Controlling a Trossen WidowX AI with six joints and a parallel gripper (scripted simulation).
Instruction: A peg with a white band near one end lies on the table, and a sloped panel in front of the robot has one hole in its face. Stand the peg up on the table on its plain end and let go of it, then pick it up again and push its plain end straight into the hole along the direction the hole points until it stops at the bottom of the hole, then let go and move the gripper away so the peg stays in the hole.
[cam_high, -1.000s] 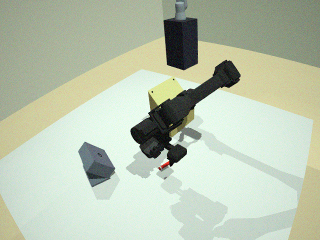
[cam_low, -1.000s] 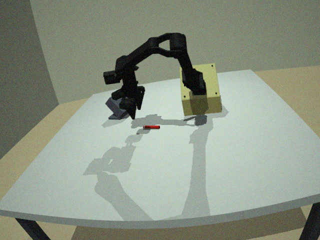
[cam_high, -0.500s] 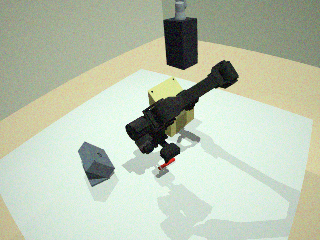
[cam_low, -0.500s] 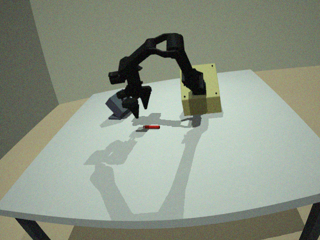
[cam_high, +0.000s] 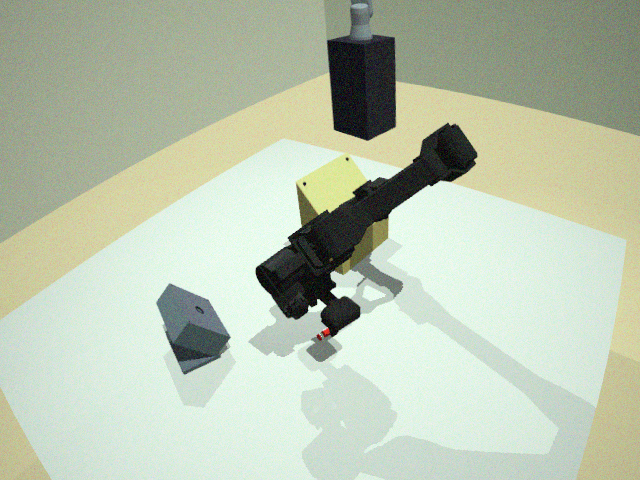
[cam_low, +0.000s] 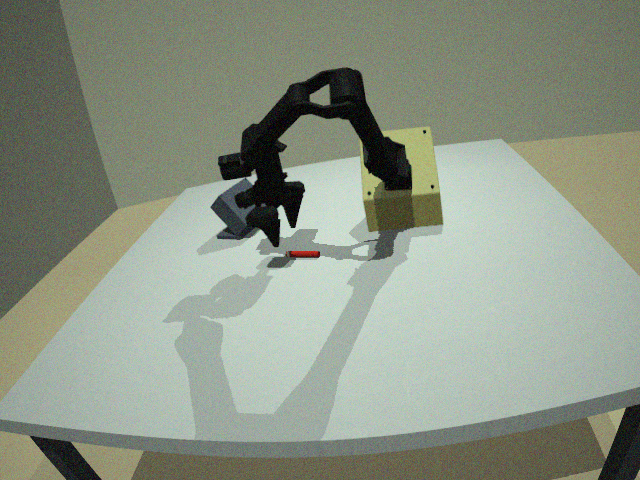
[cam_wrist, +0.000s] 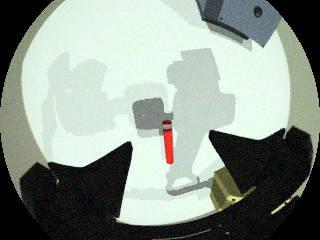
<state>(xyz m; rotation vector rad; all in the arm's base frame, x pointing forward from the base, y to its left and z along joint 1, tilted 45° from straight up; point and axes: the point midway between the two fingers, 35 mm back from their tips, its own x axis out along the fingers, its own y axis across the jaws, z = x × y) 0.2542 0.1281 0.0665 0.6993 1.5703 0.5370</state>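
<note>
The red peg is 40 mm below my gripper tip and 20 mm behind it. Round my gripper tip: grey sloped panel (190 mm ahead, 180 mm to the right, 20 mm above).
</note>
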